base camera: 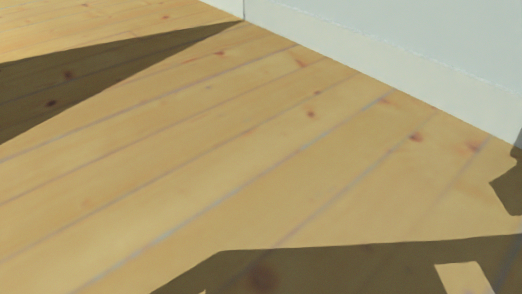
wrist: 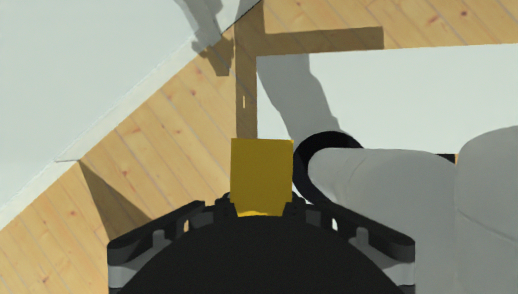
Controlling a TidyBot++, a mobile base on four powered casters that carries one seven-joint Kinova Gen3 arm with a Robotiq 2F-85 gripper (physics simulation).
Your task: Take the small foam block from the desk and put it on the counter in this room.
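Where they show: gripper, fingertip midpoint: [wrist: 260,196]; arm's base at its link origin: [wrist: 330,169].
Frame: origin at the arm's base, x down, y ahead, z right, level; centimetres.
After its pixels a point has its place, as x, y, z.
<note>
The small foam block [wrist: 261,167] @[-22.1, 12.8, 3.5] is a yellow box in the middle of the wrist view. My gripper [wrist: 260,196] @[-16.8, 13.3, -0.3] is shut on it, with one finger against its left side and one against its right side. The block's near end is partly hidden by the gripper body. It is held above the surfaces behind it and shows apart from them. Neither the block nor my gripper shows in the base camera view. I cannot make out a desk or a counter in either view.
A plank floor [base camera: 240,150] @[39.6, 46.9, -1.7] [wrist: 165,135] @[39.6, 63.7, 10.9] meets a pale wall [base camera: 425,30] @[25.9, 66.2, 36.0] [wrist: 75,75] @[12.5, 75.4, 29.0] along a white baseboard [base camera: 375,60] @[35.3, 71.8, 30.0]. A flat white surface [wrist: 425,90] lies right of the block in the wrist view, with rounded grey shapes [wrist: 380,200] @[-20.6, 3.6, 0.7] and a black curved band [wrist: 301,165] near it.
</note>
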